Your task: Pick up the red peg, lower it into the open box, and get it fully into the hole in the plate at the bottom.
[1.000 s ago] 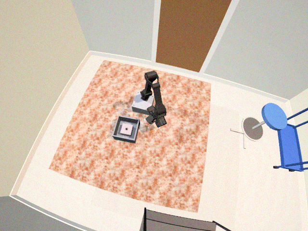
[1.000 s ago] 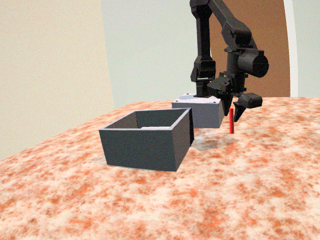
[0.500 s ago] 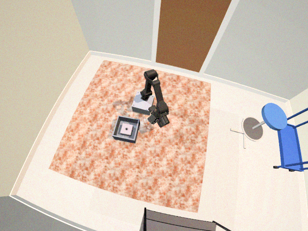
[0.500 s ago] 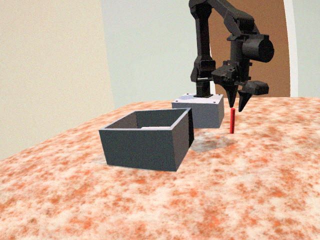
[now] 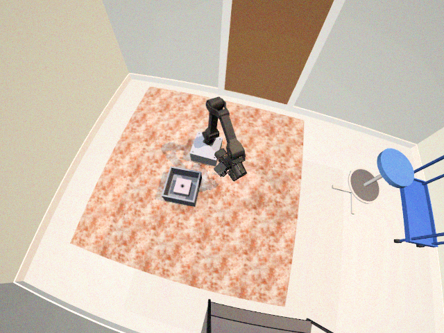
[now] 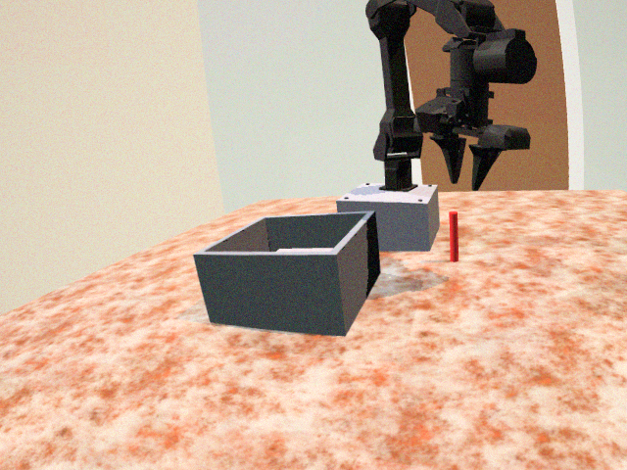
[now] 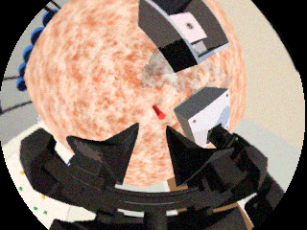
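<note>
My gripper tip is 8 cm above the red peg, 2 cm to the left of it and 1 cm past it. From my gripper tip the other things lie so: pale plate: 19 cm to the right, 18 cm ahead, 8 cm below; grey box: 19 cm to the right, 18 cm ahead, 10 cm below.
</note>
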